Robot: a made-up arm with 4 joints. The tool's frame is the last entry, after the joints.
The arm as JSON. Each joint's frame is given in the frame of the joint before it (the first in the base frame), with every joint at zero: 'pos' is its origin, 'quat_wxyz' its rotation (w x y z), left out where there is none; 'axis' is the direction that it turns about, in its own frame. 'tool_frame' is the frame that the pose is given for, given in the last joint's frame.
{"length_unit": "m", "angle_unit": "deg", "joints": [
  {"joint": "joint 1", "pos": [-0.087, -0.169, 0.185], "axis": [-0.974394, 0.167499, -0.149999]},
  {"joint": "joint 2", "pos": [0.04, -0.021, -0.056], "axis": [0.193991, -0.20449, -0.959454]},
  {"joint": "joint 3", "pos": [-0.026, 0.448, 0.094], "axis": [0.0, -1.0, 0.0]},
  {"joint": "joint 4", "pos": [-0.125, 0.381, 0.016], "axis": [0.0, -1.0, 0.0]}
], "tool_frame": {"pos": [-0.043, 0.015, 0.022], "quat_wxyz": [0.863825, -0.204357, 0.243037, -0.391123]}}
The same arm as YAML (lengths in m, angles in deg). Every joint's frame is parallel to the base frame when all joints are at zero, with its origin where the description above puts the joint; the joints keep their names.
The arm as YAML. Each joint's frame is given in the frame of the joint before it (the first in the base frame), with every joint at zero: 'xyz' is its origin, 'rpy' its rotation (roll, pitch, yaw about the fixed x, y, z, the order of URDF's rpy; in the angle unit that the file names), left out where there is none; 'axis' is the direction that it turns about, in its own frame. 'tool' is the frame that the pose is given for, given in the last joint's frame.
units:
  length: m
  angle: deg
joints:
  - name: joint 1
    type: revolute
    origin:
      xyz: [-0.087, -0.169, 0.185]
    axis: [-0.974394, 0.167499, -0.149999]
  - name: joint 2
    type: revolute
    origin:
      xyz: [0.04, -0.021, -0.056]
    axis: [0.193991, -0.20449, -0.959454]
  - name: joint 3
    type: revolute
    origin:
      xyz: [-0.026, 0.448, 0.094]
    axis: "-y"
  - name: joint 4
    type: revolute
    origin:
      xyz: [-0.125, 0.381, 0.016]
    axis: "-y"
tool:
  origin:
    xyz: [-0.043, 0.015, 0.022]
    rpy: [-34.23, 15.07, -53.39]

